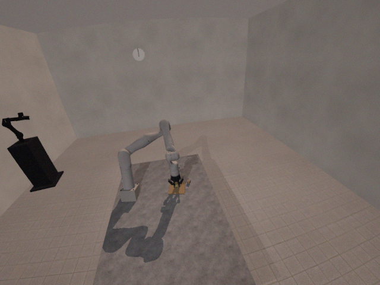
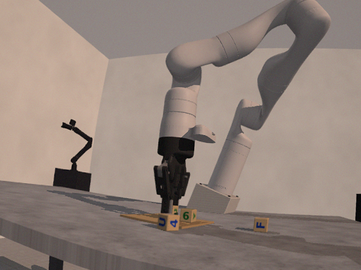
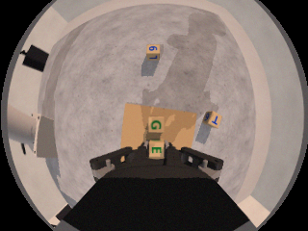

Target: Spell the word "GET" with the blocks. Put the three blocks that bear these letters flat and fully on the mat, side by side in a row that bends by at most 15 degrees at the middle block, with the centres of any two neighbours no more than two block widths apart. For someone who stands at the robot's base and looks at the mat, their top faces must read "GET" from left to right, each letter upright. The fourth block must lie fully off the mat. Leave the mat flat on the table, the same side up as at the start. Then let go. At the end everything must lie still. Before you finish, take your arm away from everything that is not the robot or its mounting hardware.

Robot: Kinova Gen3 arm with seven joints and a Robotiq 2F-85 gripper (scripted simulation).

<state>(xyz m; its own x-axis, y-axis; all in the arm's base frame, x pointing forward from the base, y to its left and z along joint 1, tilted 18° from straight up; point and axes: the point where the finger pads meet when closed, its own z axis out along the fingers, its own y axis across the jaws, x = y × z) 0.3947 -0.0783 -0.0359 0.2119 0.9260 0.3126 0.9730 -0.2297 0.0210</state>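
Right now my hand is 10 mm above the E block. Round my hand: F block (180 mm to the left, 30 mm ahead, 10 mm below); then mat (20 mm below).
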